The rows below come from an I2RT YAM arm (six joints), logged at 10 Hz.
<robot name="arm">
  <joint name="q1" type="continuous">
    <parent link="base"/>
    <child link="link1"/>
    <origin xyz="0 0 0.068"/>
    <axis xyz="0 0 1"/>
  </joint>
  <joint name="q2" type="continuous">
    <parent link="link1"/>
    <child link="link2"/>
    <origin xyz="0.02 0.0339 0.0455" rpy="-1.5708 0 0"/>
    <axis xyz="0 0 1"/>
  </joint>
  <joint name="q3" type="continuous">
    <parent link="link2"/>
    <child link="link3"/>
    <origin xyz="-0.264 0 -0.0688" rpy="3.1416 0 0"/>
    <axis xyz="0 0 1"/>
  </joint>
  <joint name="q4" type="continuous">
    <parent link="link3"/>
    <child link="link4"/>
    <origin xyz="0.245 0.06 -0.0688"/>
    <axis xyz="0 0 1"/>
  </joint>
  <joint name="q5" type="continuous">
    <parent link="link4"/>
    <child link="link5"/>
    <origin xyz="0.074 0.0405 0.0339" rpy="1.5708 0 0"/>
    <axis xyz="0 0 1"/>
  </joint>
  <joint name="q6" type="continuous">
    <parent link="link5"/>
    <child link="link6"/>
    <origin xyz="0.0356 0 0.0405" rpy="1.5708 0 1.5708"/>
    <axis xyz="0 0 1"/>
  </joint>
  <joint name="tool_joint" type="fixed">
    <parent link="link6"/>
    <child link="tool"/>
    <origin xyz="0 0 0" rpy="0 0 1.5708"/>
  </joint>
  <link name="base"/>
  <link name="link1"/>
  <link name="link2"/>
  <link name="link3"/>
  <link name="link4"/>
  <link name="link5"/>
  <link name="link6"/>
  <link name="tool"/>
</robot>
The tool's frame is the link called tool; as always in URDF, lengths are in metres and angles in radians. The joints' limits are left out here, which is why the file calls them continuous.
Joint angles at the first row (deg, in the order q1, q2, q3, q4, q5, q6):
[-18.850 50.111 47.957 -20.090 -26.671 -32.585]
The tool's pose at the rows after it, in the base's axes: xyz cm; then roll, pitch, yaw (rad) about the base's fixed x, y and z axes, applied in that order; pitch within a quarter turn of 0, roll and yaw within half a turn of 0:
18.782 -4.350 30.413 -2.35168 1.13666 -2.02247
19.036 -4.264 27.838 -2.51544 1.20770 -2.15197
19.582 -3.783 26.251 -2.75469 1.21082 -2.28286
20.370 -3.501 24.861 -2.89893 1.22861 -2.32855
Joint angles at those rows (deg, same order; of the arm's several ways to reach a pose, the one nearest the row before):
[-18.833 48.274 41.413 -13.847 -33.139 -29.904]
[-18.766 48.655 35.624 -7.777 -35.886 -25.111]
[-17.573 51.275 34.411 -8.487 -40.368 -25.143]
[-16.772 54.690 33.063 -5.906 -45.200 -25.191]

